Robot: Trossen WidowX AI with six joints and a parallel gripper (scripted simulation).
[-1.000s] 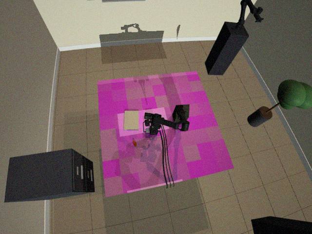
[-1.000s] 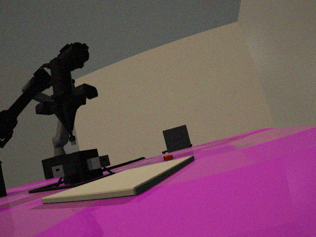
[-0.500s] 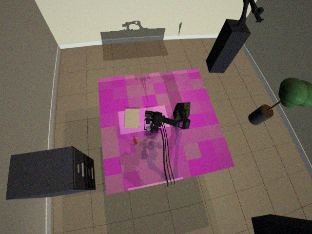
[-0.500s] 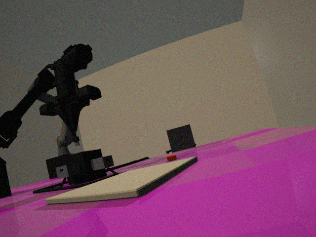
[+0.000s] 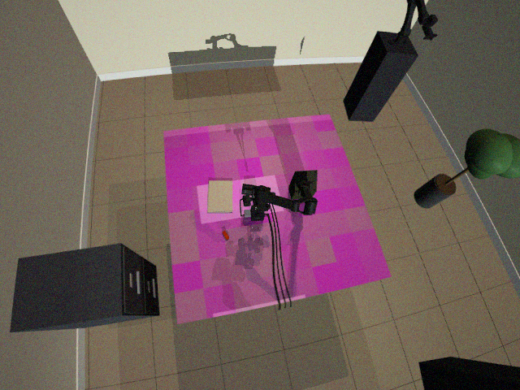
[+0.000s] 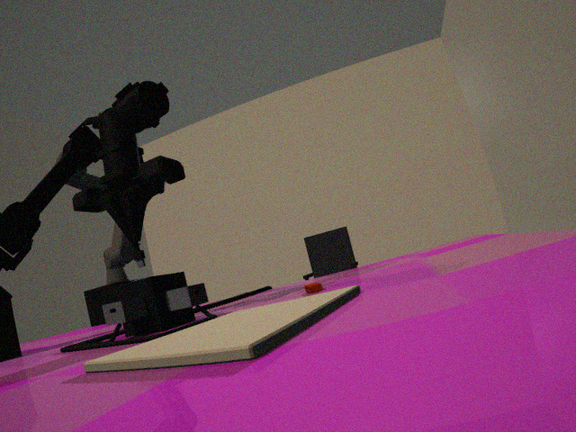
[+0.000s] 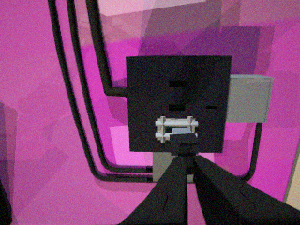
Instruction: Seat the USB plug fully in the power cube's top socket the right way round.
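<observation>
Now: the USB plug 2 cm below my gripper tip. The rest, counted from my gripper tip: flat beige board: 23 cm ahead, 13 cm below, 12 cm to the right.
</observation>
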